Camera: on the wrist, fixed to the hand. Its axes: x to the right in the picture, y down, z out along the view.
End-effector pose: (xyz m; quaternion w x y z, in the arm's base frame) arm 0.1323 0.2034 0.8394 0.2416 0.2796 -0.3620 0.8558
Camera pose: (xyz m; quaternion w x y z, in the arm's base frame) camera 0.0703 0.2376 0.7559 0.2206 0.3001 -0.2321 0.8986
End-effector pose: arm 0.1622 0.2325 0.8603 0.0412 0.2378 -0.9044 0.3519
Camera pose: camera 0.1292 0.3313 0.8941 0.0300 0.2487 -0.8427 0.4765
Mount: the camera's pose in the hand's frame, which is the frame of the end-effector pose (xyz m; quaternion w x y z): -0.0023 0.0574 -0.0932 0.9902 0.1375 0.0182 -0.0154
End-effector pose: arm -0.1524 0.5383 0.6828 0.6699 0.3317 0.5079 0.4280
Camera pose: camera -0.2561 0.5608 0.7096 0.6151 0.4050 0.5791 0.3497
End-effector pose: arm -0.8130 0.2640 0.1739 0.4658 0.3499 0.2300 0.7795
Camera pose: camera -0.9155 0.2325 0.1519 0.4210 0.3928 0.3488 0.7395
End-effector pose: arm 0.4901 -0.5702 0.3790 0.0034 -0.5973 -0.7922 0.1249
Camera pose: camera 0.5594 -0.5397 0.4580 0.1018 -0.5811 -0.7764 0.2217
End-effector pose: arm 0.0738 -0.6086 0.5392 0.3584 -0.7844 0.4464 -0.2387
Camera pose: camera -0.0224 -0.6589 0.5532 0.4510 -0.7300 0.4037 -0.3175
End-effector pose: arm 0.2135 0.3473 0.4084 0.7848 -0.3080 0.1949 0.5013
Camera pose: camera 0.1607 0.3002 0.3248 0.8236 -0.2092 0.2715 0.4519
